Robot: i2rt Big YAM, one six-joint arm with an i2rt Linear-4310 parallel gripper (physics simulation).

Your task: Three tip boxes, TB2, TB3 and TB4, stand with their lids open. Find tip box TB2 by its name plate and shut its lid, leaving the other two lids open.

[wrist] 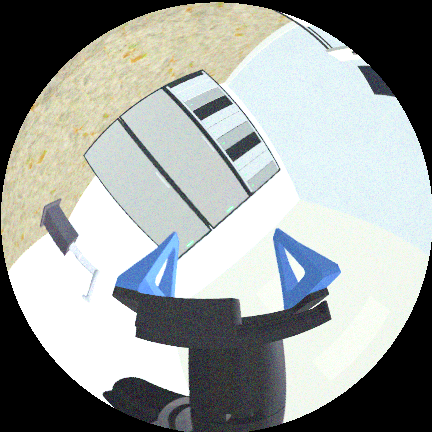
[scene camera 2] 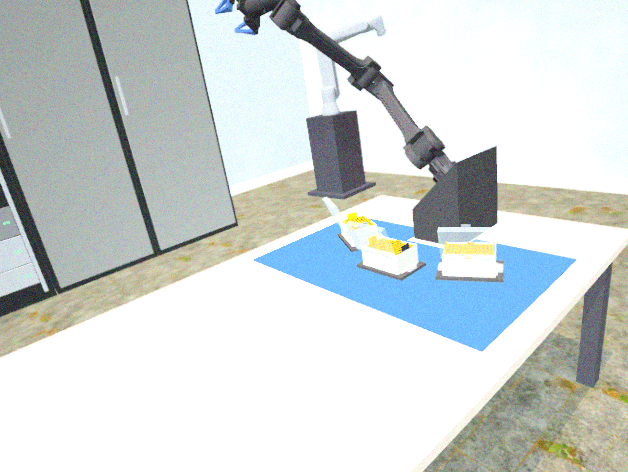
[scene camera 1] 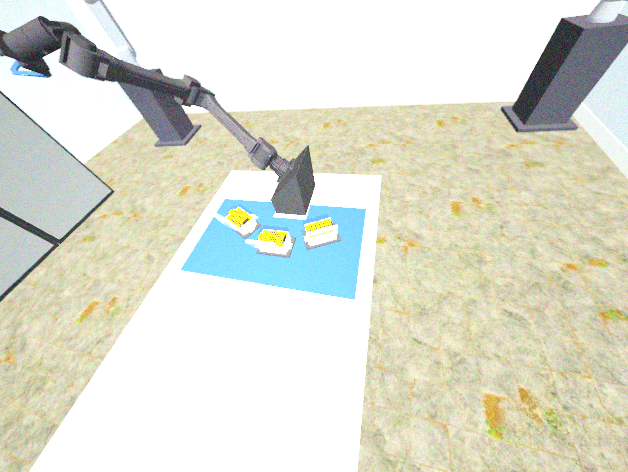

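Three tip boxes with yellow tips stand with their lids open on a blue mat. The left box has its lid leaning out to the left. The middle box also has its lid folded back to the left. The right box has its clear lid raised at the back in scene camera 2. The name plates are too small to read, so I cannot tell which box is TB2. My gripper is open and empty, high above and far left of the boxes.
The arm's black base block stands behind the boxes. The mat lies on a white table. A grey cabinet stands at the left. Another white arm stands on a dark pedestal in the background.
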